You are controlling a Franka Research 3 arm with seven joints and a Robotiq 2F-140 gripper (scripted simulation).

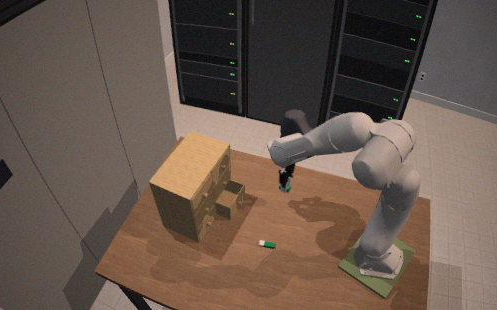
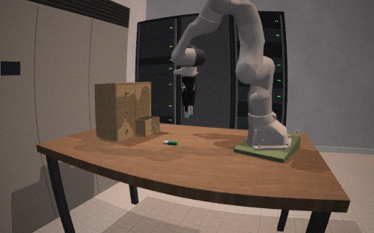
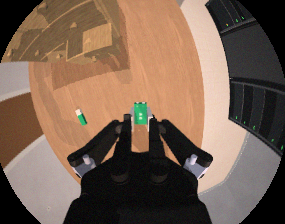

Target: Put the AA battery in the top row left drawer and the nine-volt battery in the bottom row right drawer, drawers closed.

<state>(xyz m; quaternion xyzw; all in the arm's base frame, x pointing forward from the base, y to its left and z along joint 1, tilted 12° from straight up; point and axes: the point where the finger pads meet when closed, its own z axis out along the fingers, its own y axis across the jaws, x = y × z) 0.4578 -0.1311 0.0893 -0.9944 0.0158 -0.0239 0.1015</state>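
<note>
The nine-volt battery lies 1 cm ahead of my hand and 2 cm below it. The rest, counted from my hand: white-and-green cylinder: 4 cm behind, 24 cm to the left, 13 cm below; AA battery: 28 cm ahead, 27 cm to the left, 8 cm above.
</note>
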